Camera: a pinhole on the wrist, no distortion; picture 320 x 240 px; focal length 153.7 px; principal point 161.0 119.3 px. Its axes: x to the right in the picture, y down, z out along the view. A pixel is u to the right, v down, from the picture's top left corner.
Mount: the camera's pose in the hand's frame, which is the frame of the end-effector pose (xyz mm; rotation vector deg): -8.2 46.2 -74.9 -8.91 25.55 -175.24
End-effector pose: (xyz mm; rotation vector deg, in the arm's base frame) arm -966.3 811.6 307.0 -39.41 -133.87 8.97
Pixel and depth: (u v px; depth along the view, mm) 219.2 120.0 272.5
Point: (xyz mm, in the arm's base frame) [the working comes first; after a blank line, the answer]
In the camera's frame: 103.2 1.2 272.5

-1057.9 751.0 123.2
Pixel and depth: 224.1 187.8 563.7
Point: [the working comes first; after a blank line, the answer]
In the camera's frame: 231.4 251.2 563.7

-1287.1 440.3 2.0
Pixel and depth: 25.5 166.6 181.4
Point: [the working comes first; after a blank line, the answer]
In the camera's frame: -159.9 55.8 181.4

-1138.3 863.8 370.8
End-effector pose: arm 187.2 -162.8 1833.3 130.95 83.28 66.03
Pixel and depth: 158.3 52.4 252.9
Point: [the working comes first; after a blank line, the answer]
In the camera's frame: -4.4 -110.1 252.9

384.3 -141.1 1752.6
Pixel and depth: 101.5 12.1 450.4
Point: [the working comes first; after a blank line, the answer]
In the camera's frame: -174.4 -314.1 450.4

687.4 -9.2 1769.0
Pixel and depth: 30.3 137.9 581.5
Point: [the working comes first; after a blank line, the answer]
In the camera's frame: -494.5 70.4 581.5

487.2 467.2 1746.4
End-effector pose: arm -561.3 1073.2 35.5 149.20 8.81 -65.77
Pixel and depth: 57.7 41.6 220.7
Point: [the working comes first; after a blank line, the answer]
In the camera's frame: -148.3 -111.6 220.7

-540.9 928.2 -158.1
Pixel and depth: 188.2 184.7 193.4
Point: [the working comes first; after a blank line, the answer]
In the camera's frame: 34.2 82.3 193.4

-656.0 1131.4 -27.1
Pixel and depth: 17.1 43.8 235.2
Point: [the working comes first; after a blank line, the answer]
In the camera's frame: -220.2 -115.5 235.2

-496.6 920.4 -216.1
